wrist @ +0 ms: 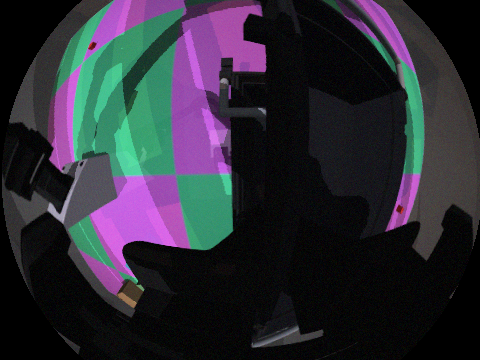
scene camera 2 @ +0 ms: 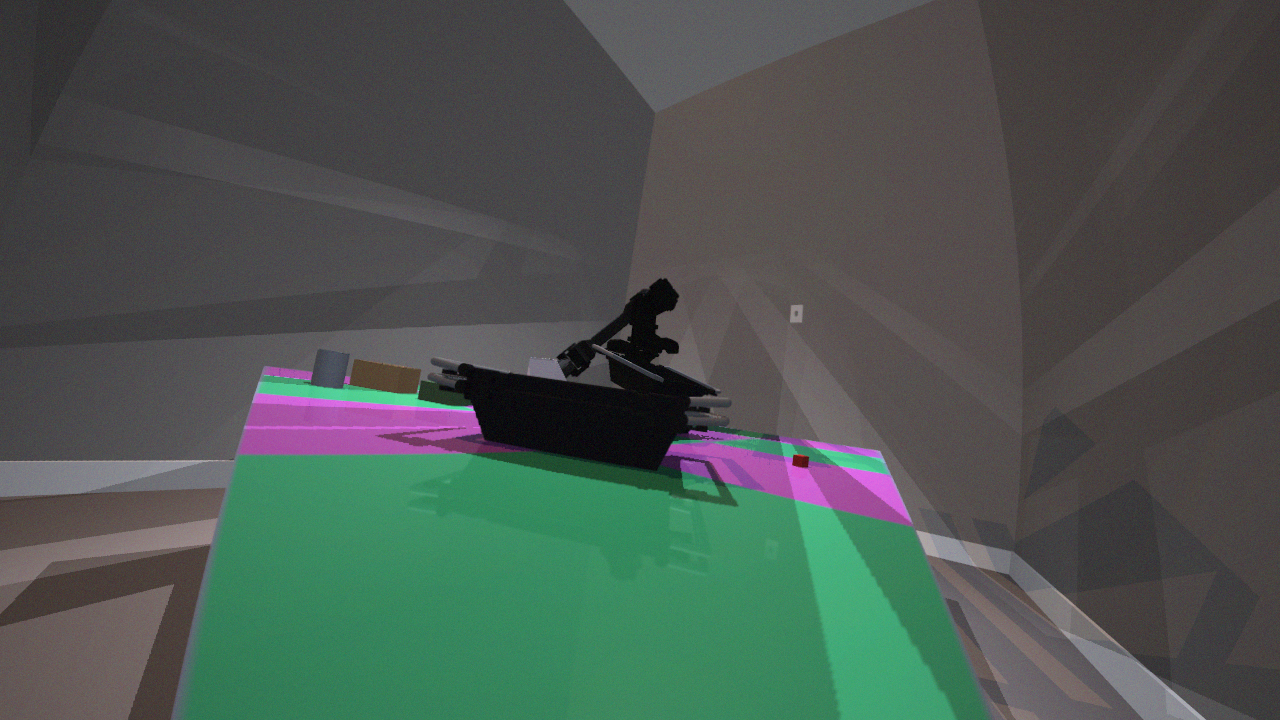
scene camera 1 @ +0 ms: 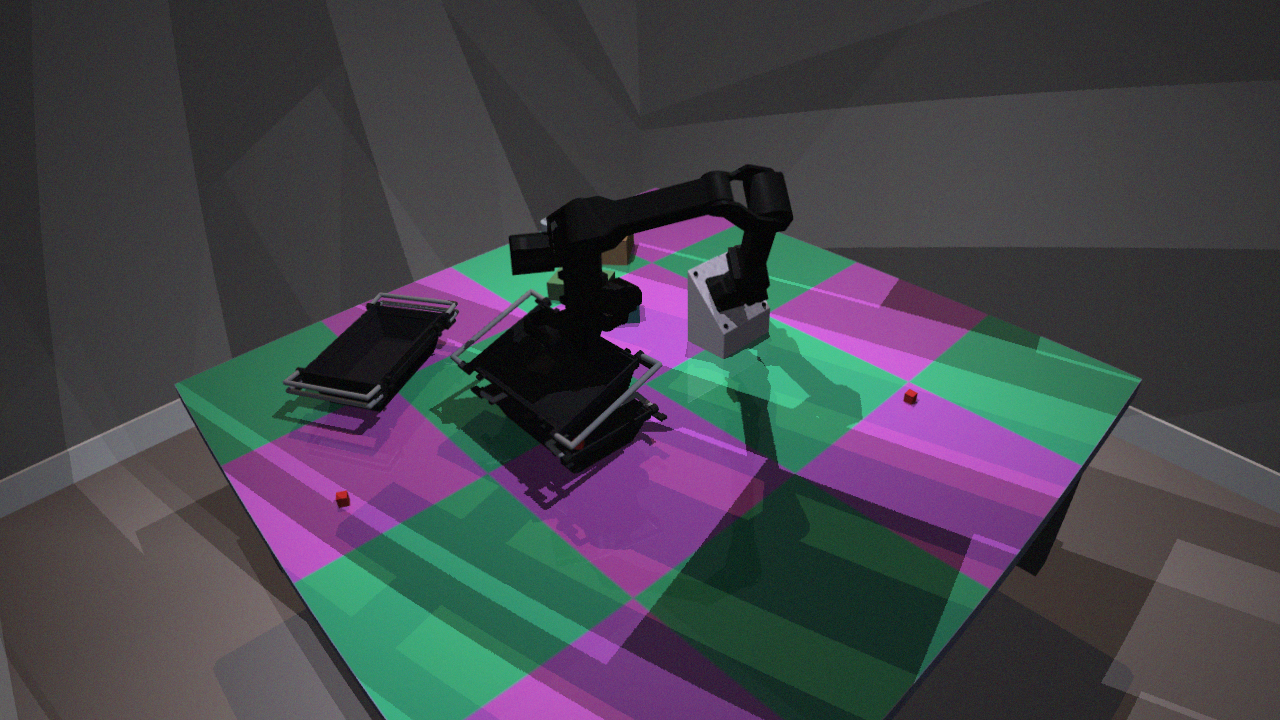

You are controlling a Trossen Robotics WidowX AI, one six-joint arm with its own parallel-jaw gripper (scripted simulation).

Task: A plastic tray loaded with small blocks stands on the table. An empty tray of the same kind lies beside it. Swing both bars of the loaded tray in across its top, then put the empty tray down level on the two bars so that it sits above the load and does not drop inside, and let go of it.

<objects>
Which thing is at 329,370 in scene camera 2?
A grey cylinder.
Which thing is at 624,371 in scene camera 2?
A black tray.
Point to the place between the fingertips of my gripper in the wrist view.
At 266,211
</objects>
